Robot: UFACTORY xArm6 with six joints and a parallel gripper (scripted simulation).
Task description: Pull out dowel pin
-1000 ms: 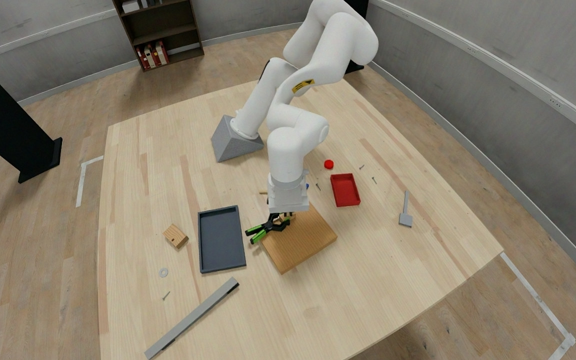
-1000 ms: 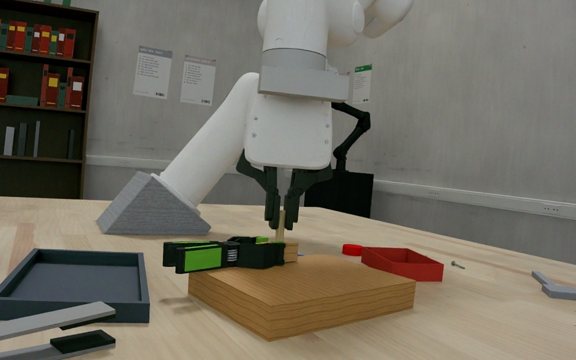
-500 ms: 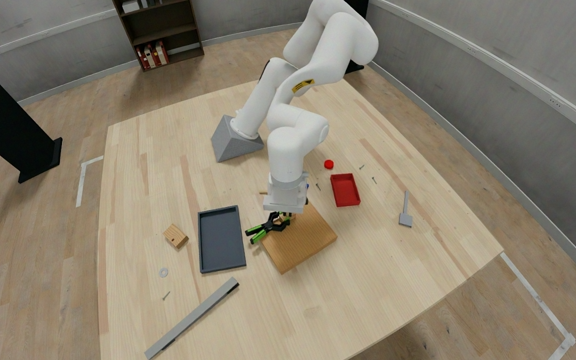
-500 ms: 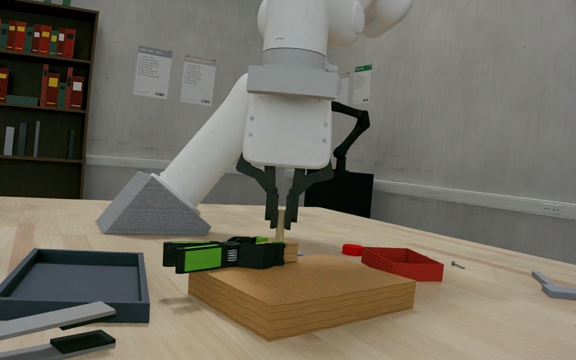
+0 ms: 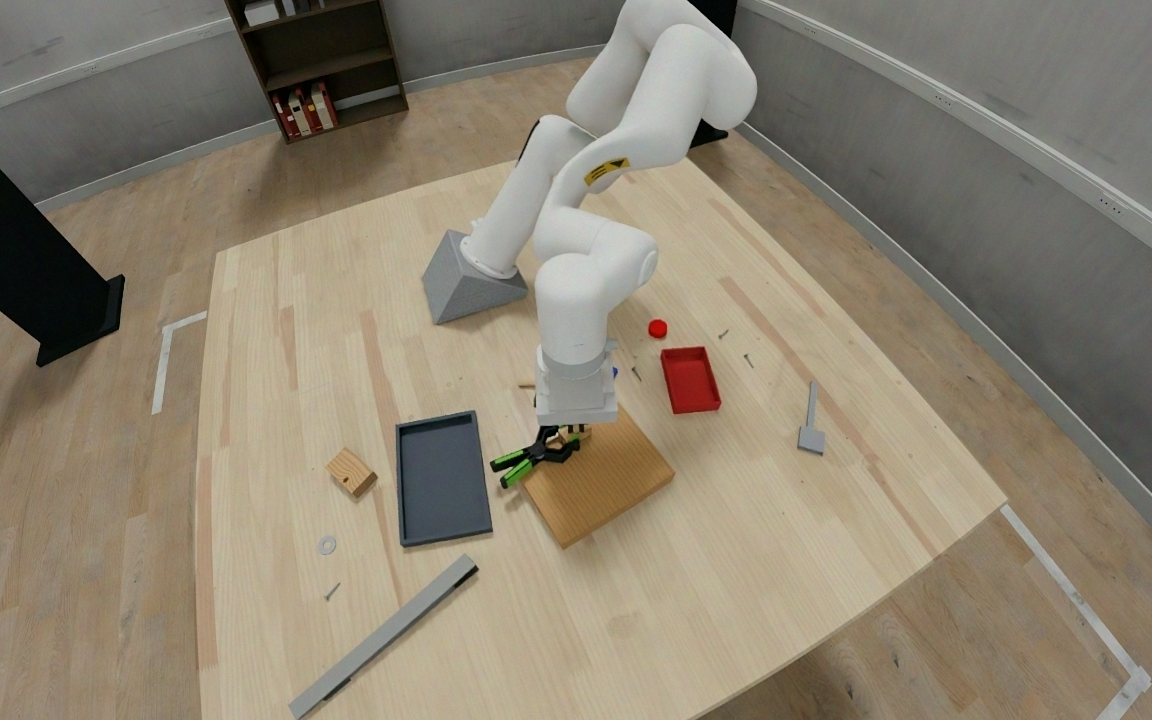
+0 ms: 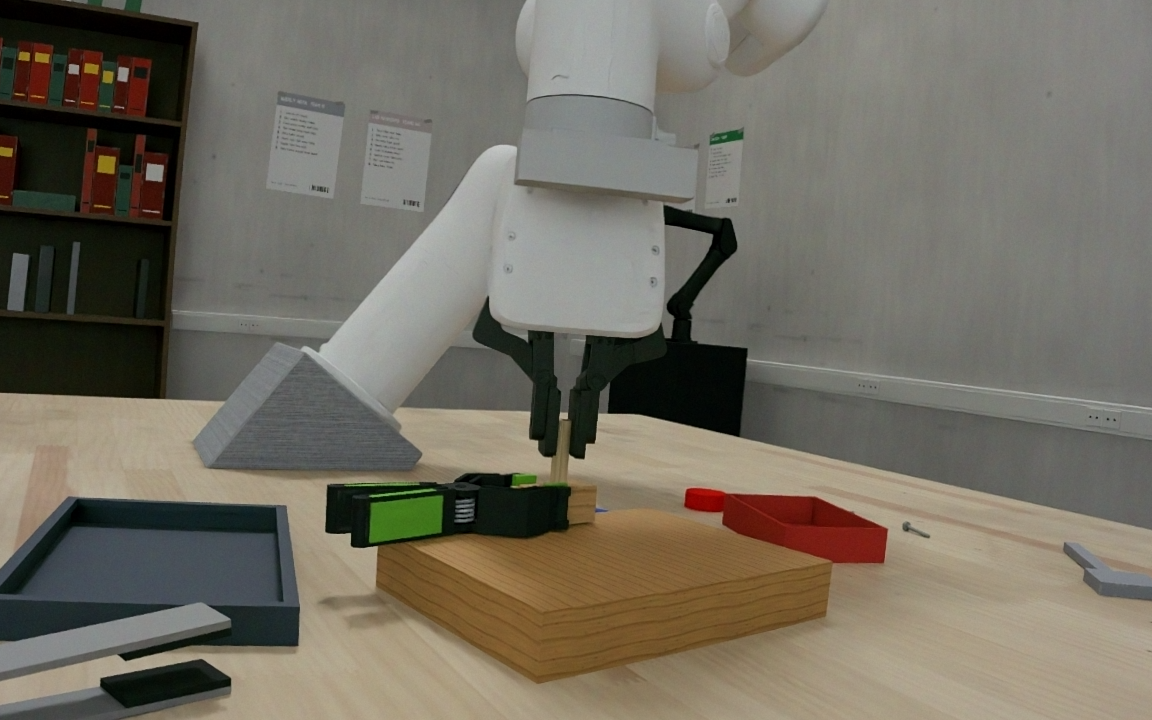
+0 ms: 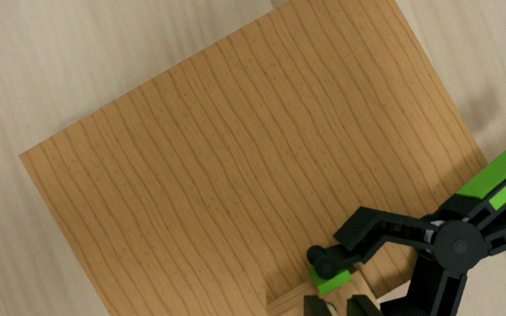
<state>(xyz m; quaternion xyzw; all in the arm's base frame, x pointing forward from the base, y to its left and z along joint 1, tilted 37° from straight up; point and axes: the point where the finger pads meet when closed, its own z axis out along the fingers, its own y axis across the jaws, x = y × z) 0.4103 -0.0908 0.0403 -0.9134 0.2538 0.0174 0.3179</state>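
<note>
The dowel pin lies 2 cm below my hand. Round my hand: loose dowel 13 cm behind, 1 cm to the left, 9 cm below; bench board 6 cm ahead, 1 cm to the right, 7 cm below; small wooden block 5 cm below.
</note>
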